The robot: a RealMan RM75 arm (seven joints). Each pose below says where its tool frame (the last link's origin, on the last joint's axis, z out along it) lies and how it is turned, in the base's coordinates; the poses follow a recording.
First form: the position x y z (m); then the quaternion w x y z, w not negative.
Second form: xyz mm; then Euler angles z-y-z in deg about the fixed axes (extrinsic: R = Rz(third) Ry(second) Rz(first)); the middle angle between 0 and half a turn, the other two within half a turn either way. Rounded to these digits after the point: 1 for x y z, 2 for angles.
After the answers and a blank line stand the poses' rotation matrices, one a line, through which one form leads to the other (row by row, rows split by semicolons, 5 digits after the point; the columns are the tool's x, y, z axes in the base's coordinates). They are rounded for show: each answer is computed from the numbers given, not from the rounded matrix.
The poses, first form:
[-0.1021, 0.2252, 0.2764, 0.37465, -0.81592, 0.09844, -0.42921]
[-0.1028, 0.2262, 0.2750, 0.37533, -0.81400, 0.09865, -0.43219]
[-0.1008, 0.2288, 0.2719, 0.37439, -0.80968, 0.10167, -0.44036]
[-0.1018, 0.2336, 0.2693, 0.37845, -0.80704, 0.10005, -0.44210]
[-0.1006, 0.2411, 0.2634, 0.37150, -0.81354, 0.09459, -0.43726]
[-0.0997, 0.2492, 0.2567, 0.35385, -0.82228, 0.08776, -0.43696]
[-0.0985, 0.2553, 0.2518, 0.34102, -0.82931, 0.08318, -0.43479]
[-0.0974, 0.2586, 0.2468, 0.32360, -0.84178, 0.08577, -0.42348]
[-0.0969, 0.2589, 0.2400, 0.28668, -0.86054, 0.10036, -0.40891]
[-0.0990, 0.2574, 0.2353, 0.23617, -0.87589, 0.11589, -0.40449]
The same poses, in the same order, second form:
[-102.1, 225.2, 276.4, -132.00, 110.54, 34.24]
[-102.8, 226.2, 275.0, -132.12, 110.16, 34.06]
[-100.8, 228.8, 271.9, -132.47, 109.38, 33.21]
[-101.8, 233.6, 269.3, -132.37, 108.82, 33.50]
[-100.6, 241.1, 263.4, -133.02, 109.97, 33.72]
[-99.7, 249.2, 256.7, -134.91, 111.57, 32.91]
[-98.5, 255.3, 251.8, -136.16, 112.91, 32.38]
[-97.4, 258.6, 246.8, -136.80, 115.59, 31.57]
[-96.9, 258.9, 240.0, -138.31, 120.08, 28.38]
[-99.0, 257.4, 235.3, -142.18, 124.14, 22.74]

0.61218 0.16097 0.77416; -0.48225 -0.69989 0.52687; 0.62664 -0.69587 -0.35083
0.60696 0.16383 0.77767; -0.48504 -0.69879 0.52577; 0.62956 -0.69632 -0.34467
0.59149 0.16509 0.78923; -0.49437 -0.69899 0.51673; 0.63697 -0.69581 -0.33183
0.58908 0.17314 0.78931; -0.49611 -0.69353 0.52238; 0.63786 -0.69931 -0.32265
0.59971 0.17098 0.78173; -0.47879 -0.70608 0.52174; 0.64117 -0.68718 -0.34158
0.60272 0.16491 0.78072; -0.45357 -0.73417 0.50524; 0.65651 -0.65863 -0.36771
0.60808 0.15858 0.77787; -0.43450 -0.75358 0.49329; 0.66441 -0.63795 -0.38933
0.62662 0.12968 0.76846; -0.41847 -0.77585 0.47216; 0.65744 -0.61744 -0.43190
0.64544 0.06173 0.76131; -0.40718 -0.81548 0.41133; 0.64623 -0.57548 -0.50121
0.64592 -0.01196 0.76332; -0.39407 -0.86159 0.31996; 0.65384 -0.50747 -0.56122

